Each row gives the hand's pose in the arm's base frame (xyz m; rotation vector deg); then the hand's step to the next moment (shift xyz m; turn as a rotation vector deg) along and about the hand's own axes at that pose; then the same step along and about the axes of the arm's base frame.
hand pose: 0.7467 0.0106 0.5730 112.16 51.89 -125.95
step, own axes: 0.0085 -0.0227 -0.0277 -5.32 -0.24 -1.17
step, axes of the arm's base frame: 0.0135 0.0342 0.0002 1.95 -1.02 4.99
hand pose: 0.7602 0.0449 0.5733 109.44 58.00 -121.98
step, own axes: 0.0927 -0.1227 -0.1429 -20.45 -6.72 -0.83
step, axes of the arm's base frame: 0.0412 0.2030 -0.0342 1.55 -1.39 21.44
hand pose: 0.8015 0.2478 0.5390 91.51 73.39 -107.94
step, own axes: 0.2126 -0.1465 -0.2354 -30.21 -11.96 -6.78
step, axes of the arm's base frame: -0.0342 0.3248 -0.1242 4.04 3.48 32.76
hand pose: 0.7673 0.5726 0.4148 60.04 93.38 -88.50
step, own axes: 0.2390 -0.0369 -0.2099 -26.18 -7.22 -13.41
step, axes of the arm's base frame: -0.1305 0.2361 -0.1725 6.78 10.46 27.60
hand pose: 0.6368 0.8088 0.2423 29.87 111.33 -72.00
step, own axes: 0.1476 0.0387 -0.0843 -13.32 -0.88 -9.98
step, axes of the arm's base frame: -0.0987 0.0838 -0.1167 4.17 9.38 13.13
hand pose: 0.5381 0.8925 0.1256 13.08 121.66 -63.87
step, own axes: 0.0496 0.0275 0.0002 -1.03 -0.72 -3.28
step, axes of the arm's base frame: -0.0235 0.0085 -0.0509 -1.26 2.27 2.37
